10 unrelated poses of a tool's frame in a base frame.
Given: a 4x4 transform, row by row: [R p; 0 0 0 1], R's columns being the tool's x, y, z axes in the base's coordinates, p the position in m. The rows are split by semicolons.
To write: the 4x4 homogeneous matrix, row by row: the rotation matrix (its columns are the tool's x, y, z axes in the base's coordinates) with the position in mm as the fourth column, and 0 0 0 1 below. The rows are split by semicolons. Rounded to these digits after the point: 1 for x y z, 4 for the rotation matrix.
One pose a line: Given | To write
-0.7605, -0.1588, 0.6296, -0.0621; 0.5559, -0.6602, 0.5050, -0.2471; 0.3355, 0.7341, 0.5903, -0.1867; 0, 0, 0, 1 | -0.7605, -0.1588, 0.6296, -62.1; 0.5559, -0.6602, 0.5050, -247.1; 0.3355, 0.7341, 0.5903, -186.7; 0, 0, 0, 1
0.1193, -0.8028, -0.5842, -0.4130; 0.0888, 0.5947, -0.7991, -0.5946; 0.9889, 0.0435, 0.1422, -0.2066; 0, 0, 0, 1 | 0.1193, -0.8028, -0.5842, -413.0; 0.0888, 0.5947, -0.7991, -594.6; 0.9889, 0.0435, 0.1422, -206.6; 0, 0, 0, 1
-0.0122, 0.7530, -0.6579, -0.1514; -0.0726, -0.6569, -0.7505, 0.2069; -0.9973, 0.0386, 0.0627, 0.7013; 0, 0, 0, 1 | -0.0122, 0.7530, -0.6579, -151.4; -0.0726, -0.6569, -0.7505, 206.9; -0.9973, 0.0386, 0.0627, 701.3; 0, 0, 0, 1
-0.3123, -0.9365, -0.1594, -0.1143; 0.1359, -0.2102, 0.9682, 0.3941; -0.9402, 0.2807, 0.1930, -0.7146; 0, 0, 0, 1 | -0.3123, -0.9365, -0.1594, -114.3; 0.1359, -0.2102, 0.9682, 394.1; -0.9402, 0.2807, 0.1930, -714.6; 0, 0, 0, 1
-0.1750, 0.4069, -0.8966, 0.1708; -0.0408, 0.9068, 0.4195, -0.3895; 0.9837, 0.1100, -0.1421, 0.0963; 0, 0, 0, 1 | -0.1750, 0.4069, -0.8966, 170.8; -0.0408, 0.9068, 0.4195, -389.5; 0.9837, 0.1100, -0.1421, 96.3; 0, 0, 0, 1
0.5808, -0.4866, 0.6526, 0.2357; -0.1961, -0.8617, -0.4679, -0.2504; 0.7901, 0.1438, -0.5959, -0.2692; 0, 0, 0, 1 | 0.5808, -0.4866, 0.6526, 235.7; -0.1961, -0.8617, -0.4679, -250.4; 0.7901, 0.1438, -0.5959, -269.2; 0, 0, 0, 1
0.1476, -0.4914, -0.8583, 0.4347; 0.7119, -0.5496, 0.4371, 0.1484; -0.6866, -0.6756, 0.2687, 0.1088; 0, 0, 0, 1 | 0.1476, -0.4914, -0.8583, 434.7; 0.7119, -0.5496, 0.4371, 148.4; -0.6866, -0.6756, 0.2687, 108.8; 0, 0, 0, 1
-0.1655, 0.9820, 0.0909, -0.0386; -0.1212, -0.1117, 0.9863, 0.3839; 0.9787, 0.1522, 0.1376, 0.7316; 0, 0, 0, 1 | -0.1655, 0.9820, 0.0909, -38.6; -0.1212, -0.1117, 0.9863, 383.9; 0.9787, 0.1522, 0.1376, 731.6; 0, 0, 0, 1
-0.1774, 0.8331, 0.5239, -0.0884; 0.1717, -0.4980, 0.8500, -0.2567; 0.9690, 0.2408, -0.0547, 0.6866; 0, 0, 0, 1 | -0.1774, 0.8331, 0.5239, -88.4; 0.1717, -0.4980, 0.8500, -256.7; 0.9690, 0.2408, -0.0547, 686.6; 0, 0, 0, 1
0.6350, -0.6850, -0.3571, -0.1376; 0.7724, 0.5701, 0.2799, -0.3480; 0.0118, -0.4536, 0.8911, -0.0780; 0, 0, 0, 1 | 0.6350, -0.6850, -0.3571, -137.6; 0.7724, 0.5701, 0.2799, -348.0; 0.0118, -0.4536, 0.8911, -78.0; 0, 0, 0, 1
